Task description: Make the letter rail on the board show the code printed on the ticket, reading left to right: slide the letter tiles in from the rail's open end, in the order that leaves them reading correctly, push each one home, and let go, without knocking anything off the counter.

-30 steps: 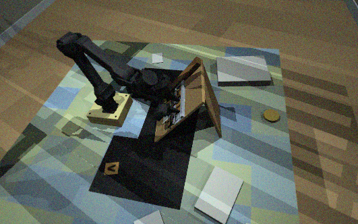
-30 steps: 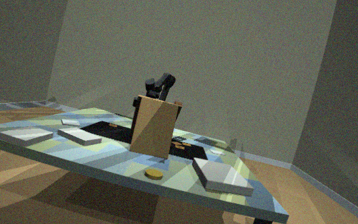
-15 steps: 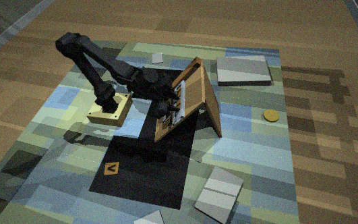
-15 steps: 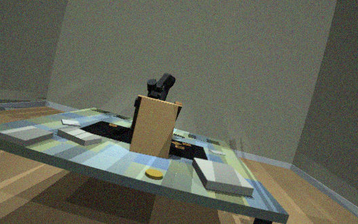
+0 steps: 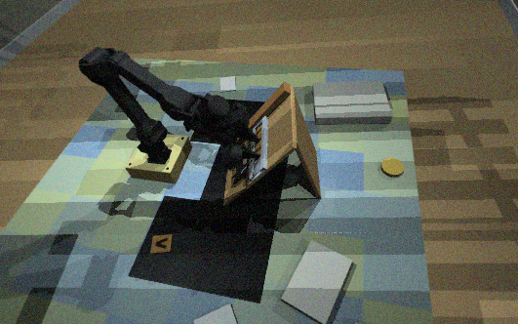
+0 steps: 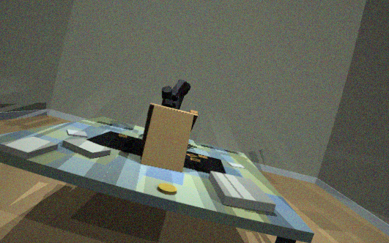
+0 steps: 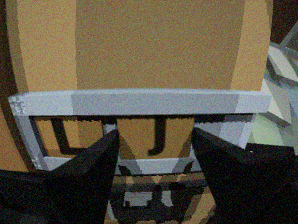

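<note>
My gripper tip is right at the j tile. The rest, counted from my gripper tip: v tile: 260 mm behind, 270 mm to the right, 170 mm below; white ticket: 60 mm behind, 80 mm below; black mat: 160 mm behind, 20 mm to the left, 170 mm below.
</note>
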